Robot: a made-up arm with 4 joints.
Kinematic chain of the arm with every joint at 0, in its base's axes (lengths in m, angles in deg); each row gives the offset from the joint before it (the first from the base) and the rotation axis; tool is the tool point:
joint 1: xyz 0 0 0.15 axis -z
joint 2: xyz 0 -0.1 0.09 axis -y
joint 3: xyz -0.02 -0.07 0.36 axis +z
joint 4: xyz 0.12 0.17 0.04 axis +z
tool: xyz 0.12 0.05 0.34
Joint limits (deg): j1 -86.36..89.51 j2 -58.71..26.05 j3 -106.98..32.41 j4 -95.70..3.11
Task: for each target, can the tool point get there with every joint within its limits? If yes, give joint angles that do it. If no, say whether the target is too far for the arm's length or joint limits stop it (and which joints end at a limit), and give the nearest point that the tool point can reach.
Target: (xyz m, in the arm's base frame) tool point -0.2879 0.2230 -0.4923
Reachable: no: joint limits stop it (at a limit: joint 1, joint 2, joint 4) | nearest point 0.0445 0.7650 0.4041 | short by 1.099 m
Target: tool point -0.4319 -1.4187 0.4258
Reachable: no: too far | nearest point -0.2458 -0.8075 0.4424 | short by 0.639 m
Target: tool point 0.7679 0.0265 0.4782
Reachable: yes | joints -10.83 -51.03 -29.32 -10.16
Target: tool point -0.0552 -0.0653 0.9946
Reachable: yes | joints 68.97 8.57 11.27 -80.90
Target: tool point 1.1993 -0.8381 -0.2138
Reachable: no: too far | nearest point 0.6761 -0.4725 0.3685 | short by 0.864 m
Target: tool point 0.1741 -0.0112 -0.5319
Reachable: no: joint limits stop it (at a limit: joint 2, joint 4) | nearest point 0.7951 -0.0511 0.3662 | short by 1.093 m
